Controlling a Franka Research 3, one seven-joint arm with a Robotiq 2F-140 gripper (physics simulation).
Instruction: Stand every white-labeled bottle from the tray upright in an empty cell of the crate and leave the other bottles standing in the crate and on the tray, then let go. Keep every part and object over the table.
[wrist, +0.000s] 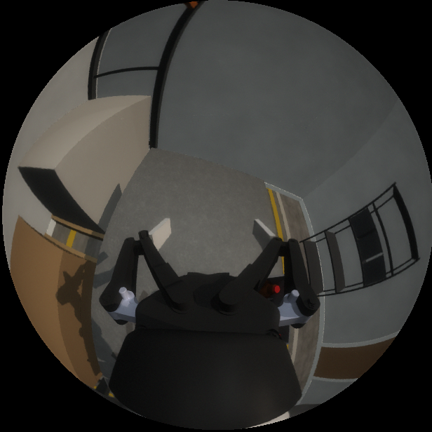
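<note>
My gripper (211, 226) is open in the wrist view, with its two pale fingertips wide apart and no object between them. Grey floor shows behind the fingers. The tray, the crate and the white-labeled bottles cannot be made out in this view. A small red round-ended thing (276, 289) shows behind the right finger linkage, and I cannot tell what it is. The gripper body hides the lower middle of the view.
A large beige block (102, 145) stands at the upper left. A brown surface (40, 280) with a dark shadow on it is at the lower left. A black rack (362, 227) shows at the right by the grey wall. A yellow floor line (274, 207) runs near the right finger.
</note>
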